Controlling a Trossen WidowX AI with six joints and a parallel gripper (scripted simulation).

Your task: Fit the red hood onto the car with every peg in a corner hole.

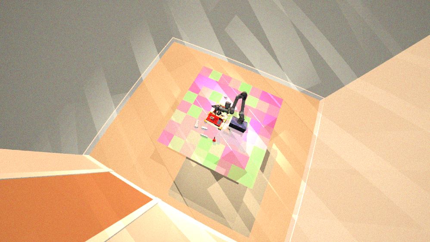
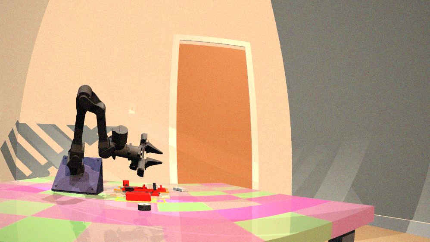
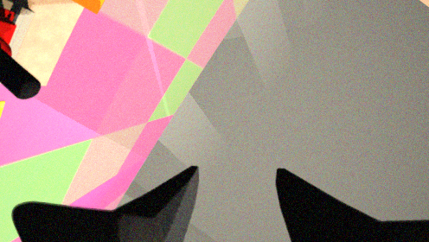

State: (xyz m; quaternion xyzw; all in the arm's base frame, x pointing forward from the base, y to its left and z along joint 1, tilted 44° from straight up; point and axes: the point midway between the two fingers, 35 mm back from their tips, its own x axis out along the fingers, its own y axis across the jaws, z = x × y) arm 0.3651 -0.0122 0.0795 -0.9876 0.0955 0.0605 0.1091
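Now: the grey holder 130 mm below my gripper tip, 40 mm behind it and 10 mm to the right of it. Round my gripper tip: black wheel (270 mm to the right, 160 mm below, 100 mm behind); then red hood (150 mm below, 110 mm behind, 80 mm to the right).
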